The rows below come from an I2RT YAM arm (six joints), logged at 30 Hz.
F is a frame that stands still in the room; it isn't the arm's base.
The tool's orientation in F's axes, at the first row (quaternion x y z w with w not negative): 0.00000 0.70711 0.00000 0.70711
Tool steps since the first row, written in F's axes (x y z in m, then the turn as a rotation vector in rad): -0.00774 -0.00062 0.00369 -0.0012 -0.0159 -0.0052; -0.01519 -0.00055 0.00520 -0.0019 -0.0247 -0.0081; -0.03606 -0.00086 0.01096 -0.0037 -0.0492 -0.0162; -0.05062 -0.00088 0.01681 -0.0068 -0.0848 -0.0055; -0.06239 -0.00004 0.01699 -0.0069 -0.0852 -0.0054; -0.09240 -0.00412 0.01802 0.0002 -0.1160 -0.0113; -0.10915 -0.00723 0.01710 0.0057 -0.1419 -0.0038
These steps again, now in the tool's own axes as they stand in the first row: -0.00369 -0.00062 -0.00774 0.0052 -0.0159 -0.0012; -0.00520 -0.00055 -0.01519 0.0081 -0.0247 -0.0019; -0.01096 -0.00086 -0.03606 0.0162 -0.0492 -0.0037; -0.01681 -0.00088 -0.05062 0.0055 -0.0848 -0.0068; -0.01699 -0.00004 -0.06239 0.0054 -0.0852 -0.0069; -0.01802 -0.00412 -0.09240 0.0113 -0.1160 0.0002; -0.01710 -0.00723 -0.10915 0.0038 -0.1419 0.0057
